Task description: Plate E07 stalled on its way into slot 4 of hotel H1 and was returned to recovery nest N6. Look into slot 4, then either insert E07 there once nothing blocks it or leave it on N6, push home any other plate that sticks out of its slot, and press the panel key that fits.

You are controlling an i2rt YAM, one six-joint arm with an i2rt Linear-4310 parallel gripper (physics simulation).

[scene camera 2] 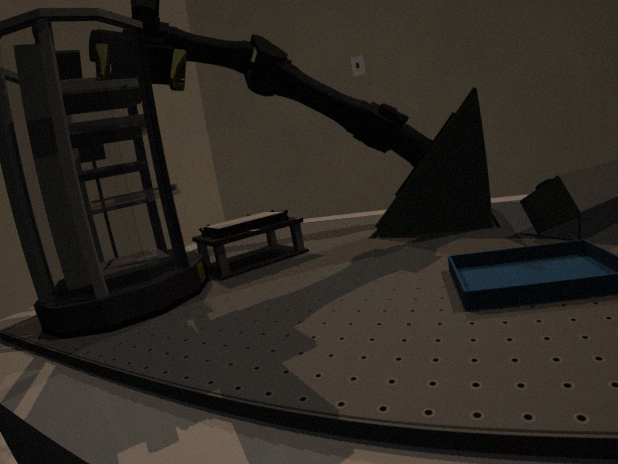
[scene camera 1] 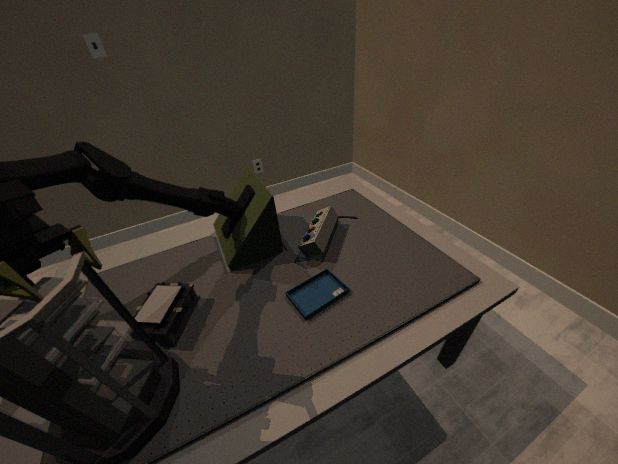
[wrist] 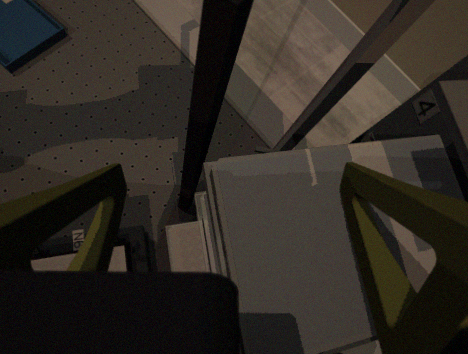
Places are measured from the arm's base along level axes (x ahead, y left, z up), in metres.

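Where they show: gripper, between the fingertips: (scene camera 2: pixel 137 81) (wrist: pixel 233 175); arm's base, origin of its link: (scene camera 2: pixel 428 157) (scene camera 1: pixel 238 211).
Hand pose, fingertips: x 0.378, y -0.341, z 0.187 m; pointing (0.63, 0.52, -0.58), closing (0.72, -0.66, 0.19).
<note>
Each offset is from my fingertips to the top centre of the thing. "spot": to the spot under its first point.
My gripper (scene camera 1: pixel 69 281) (scene camera 2: pixel 140 82) (wrist: pixel 233 175) is open and empty, high at hotel H1 {0.082 m up, 0.047 m ahead, 0.072 m right} (scene camera 1: pixel 125 315) (scene camera 2: pixel 65 165) (wrist: pixel 210 90). In the wrist view a broad grey plate top {spot: 0.002 m up, 0.005 m ahead, 0.033 m right} (wrist: pixel 295 225) lies below and between the fingers; a label "4" {spot: 0.001 m down, 0.113 m ahead, 0.039 m right} (wrist: pixel 425 106) shows at the right. The inside of slot 4 cannot be made out. A pale plate {0.157 m down, 0.010 m ahead, 0.047 m right} (wrist: pixel 187 247) shows lower down, past the stack's left side. In scene camera 2 a clear plate edge {spot: 0.165 m down, 0.017 m ahead, 0.045 m left} (scene camera 2: pixel 170 189) sticks out past a hotel post. Plate E07 {0.237 m down, 0.135 m back, 0.043 m left} (scene camera 1: pixel 159 304) (scene camera 2: pixel 245 223) (wrist: pixel 117 260) lies on nest N6 {0.235 m down, 0.135 m back, 0.043 m left} (scene camera 1: pixel 187 300) (scene camera 2: pixel 221 260) (wrist: pixel 137 240).
The key panel {0.227 m down, 0.219 m back, 0.582 m left} (scene camera 1: pixel 322 232) (scene camera 2: pixel 550 205) stands at the back, with blue, yellow, green and pale keys visible. A blue tray {0.294 m down, 0.001 m back, 0.453 m left} (scene camera 1: pixel 312 295) (scene camera 2: pixel 535 272) (wrist: pixel 30 35) lies before it. A dark green wedge (scene camera 1: pixel 255 235) (scene camera 2: pixel 445 190) stands beside the panel, at the arm's base.
</note>
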